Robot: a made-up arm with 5 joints.
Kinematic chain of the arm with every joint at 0, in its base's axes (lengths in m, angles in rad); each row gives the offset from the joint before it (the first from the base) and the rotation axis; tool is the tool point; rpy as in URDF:
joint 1: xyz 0 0 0.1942 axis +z
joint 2: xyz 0 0 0 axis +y
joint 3: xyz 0.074 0 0.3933 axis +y
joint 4: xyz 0.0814 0 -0.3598 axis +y
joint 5: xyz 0.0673 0 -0.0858 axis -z
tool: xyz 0 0 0 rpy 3.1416 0 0
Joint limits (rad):
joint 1: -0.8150..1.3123
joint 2: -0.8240..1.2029
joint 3: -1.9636..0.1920
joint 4: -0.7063..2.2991
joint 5: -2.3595..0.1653
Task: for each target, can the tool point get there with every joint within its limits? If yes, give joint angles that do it. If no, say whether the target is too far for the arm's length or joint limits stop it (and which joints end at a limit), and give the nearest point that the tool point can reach.
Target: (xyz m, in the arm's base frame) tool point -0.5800 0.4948 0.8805
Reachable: no: too far | nearest point -0.2151 0.1835 0.9387 | short by 0.483 m
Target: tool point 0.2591 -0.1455 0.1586
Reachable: yes | joints -0.5117 0.1178 -0.4652 1.2118 -0.1983
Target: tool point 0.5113 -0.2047 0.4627
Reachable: yes | joints -0.3808 0.1050 -1.0188 -0.3715 -0.9355
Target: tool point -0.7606 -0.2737 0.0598
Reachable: no: joint limits stop it (at a limit: joint 2, joint 3) | nearest point -0.0519 -0.0187 0.1155 | short by 0.755 m
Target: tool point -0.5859 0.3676 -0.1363
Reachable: no: joint limits stop it (at a limit: joint 1) | nearest point 0.0526 0.1988 -0.1363 | short by 0.660 m
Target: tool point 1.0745 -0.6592 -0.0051
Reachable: no: too far | nearest point 0.6921 -0.4246 0.0658 | short by 0.454 m
